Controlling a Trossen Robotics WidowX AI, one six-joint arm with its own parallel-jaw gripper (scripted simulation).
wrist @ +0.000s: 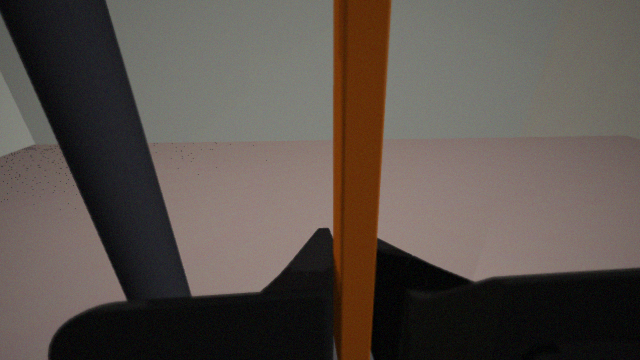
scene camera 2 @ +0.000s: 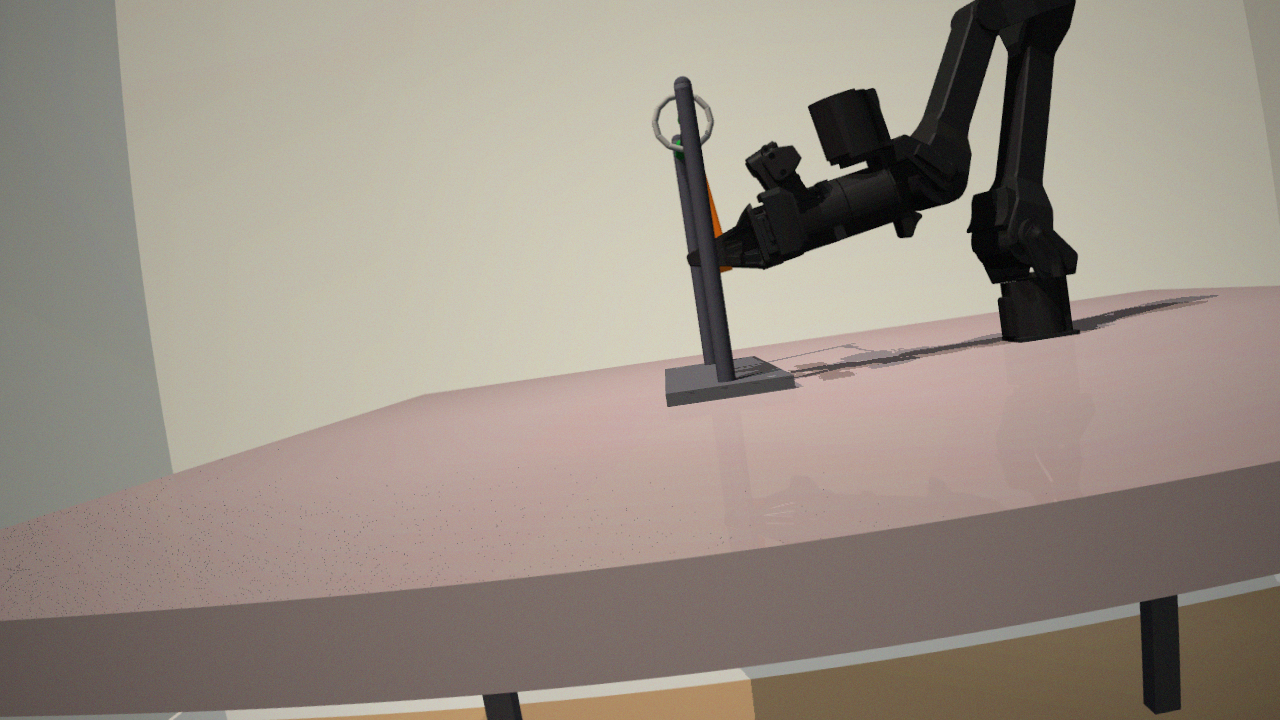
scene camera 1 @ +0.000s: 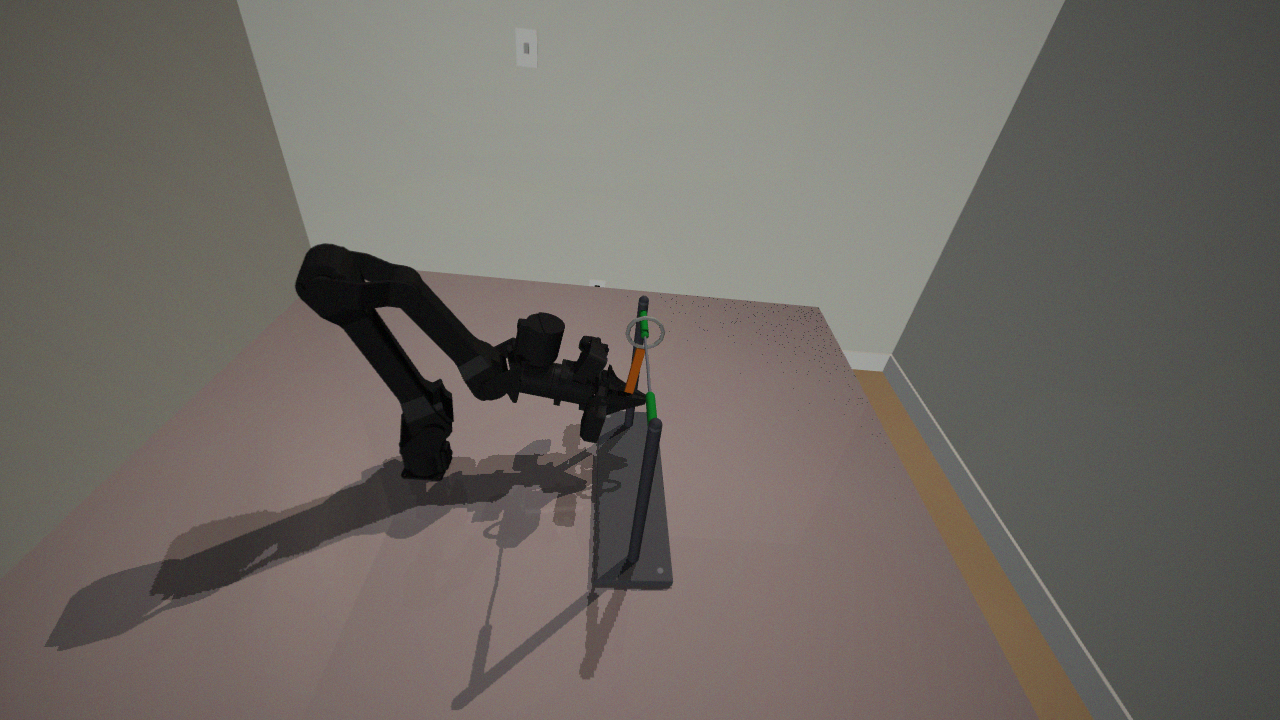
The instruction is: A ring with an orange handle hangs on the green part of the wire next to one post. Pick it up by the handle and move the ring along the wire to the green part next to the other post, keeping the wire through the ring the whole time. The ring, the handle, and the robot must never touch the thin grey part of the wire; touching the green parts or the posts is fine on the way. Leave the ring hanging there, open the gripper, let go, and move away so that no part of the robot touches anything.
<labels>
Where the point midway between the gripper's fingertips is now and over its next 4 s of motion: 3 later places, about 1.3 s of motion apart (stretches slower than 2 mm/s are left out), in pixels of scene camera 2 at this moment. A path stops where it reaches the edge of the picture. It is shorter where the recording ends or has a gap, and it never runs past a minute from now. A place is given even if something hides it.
The gripper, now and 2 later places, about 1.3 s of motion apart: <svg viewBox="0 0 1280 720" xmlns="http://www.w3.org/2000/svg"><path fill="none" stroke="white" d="M687 261L720 259L764 248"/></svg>
</labels>
